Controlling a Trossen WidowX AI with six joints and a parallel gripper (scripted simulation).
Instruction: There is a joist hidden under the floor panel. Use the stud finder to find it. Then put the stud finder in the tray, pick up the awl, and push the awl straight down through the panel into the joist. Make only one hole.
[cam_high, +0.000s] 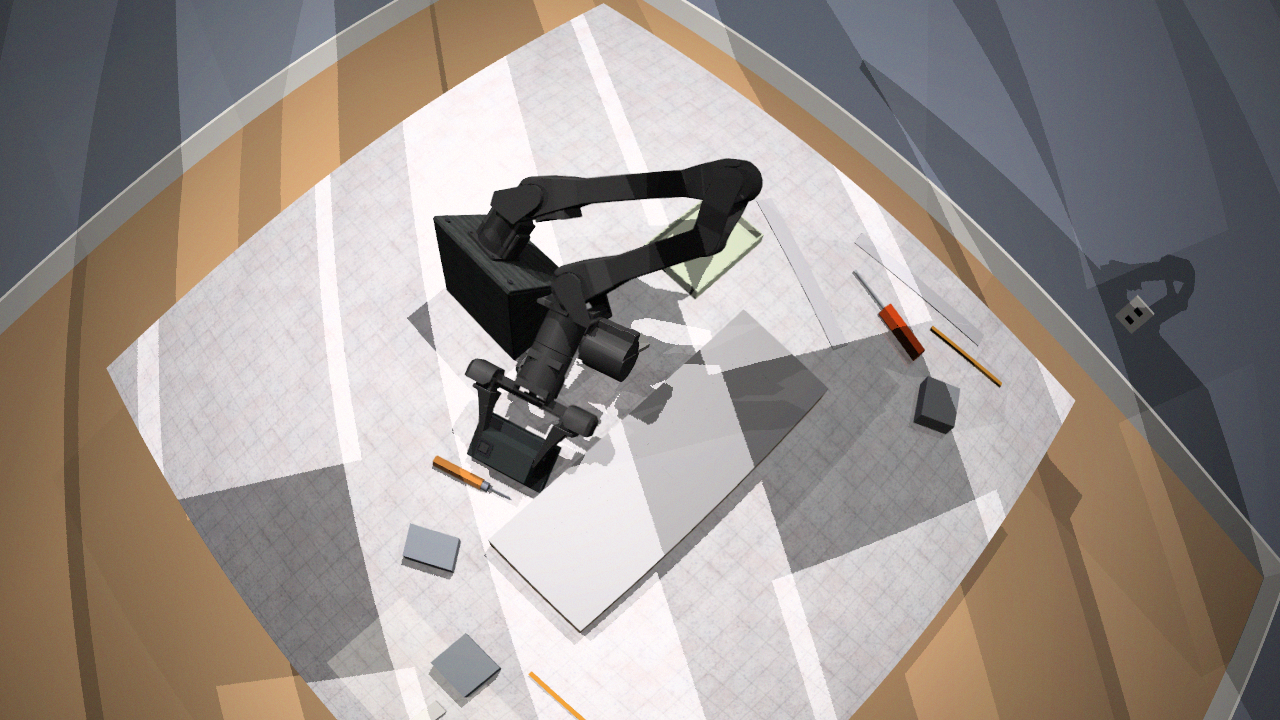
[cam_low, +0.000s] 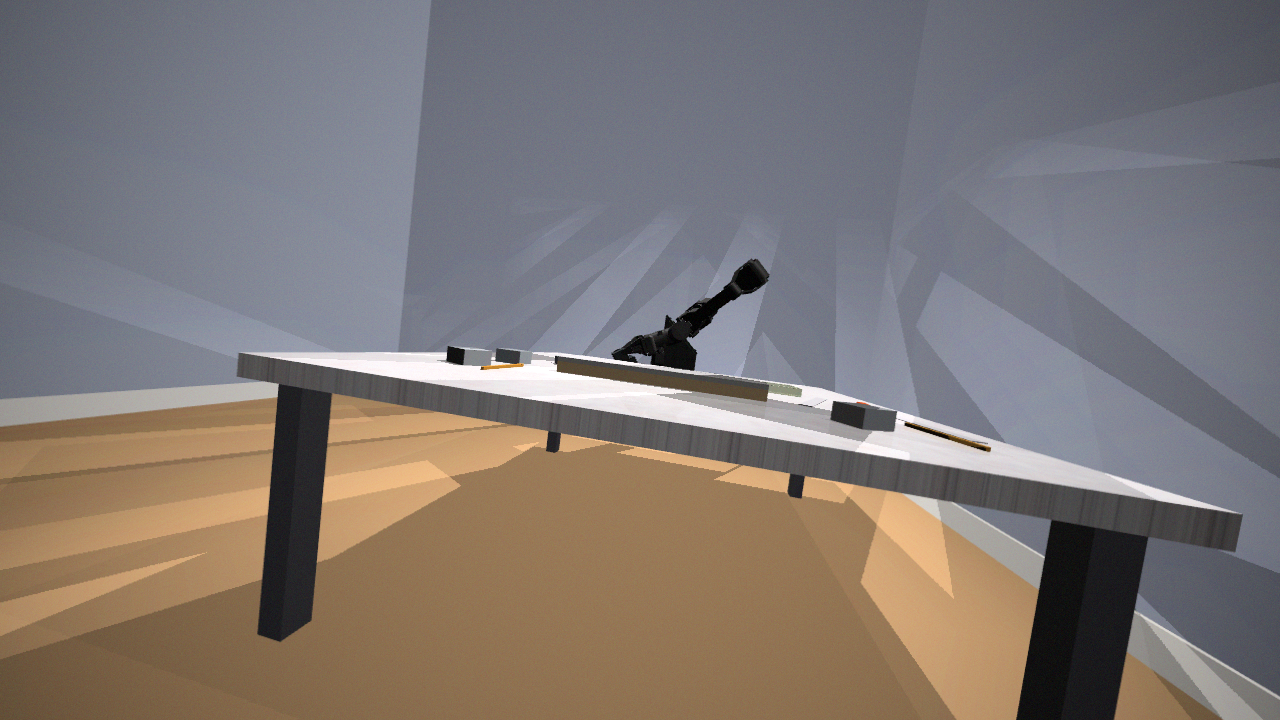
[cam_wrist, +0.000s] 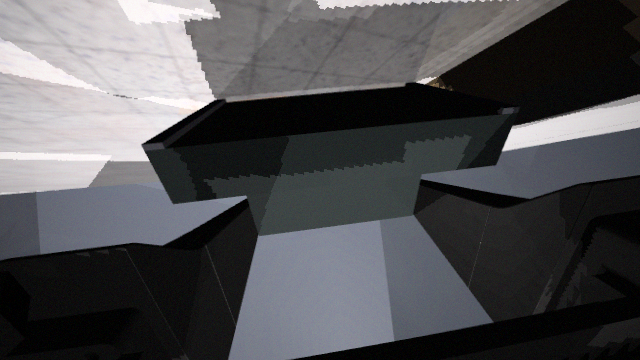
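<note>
Right now the stud finder is 1 cm behind my gripper tip, 1 cm to the right of it and 1 cm below it. From my gripper tip the other things lie so: pale green tray 10 cm behind, 47 cm to the left, 5 cm below; then awl 1 cm behind, 5 cm to the right, 5 cm below.
</note>
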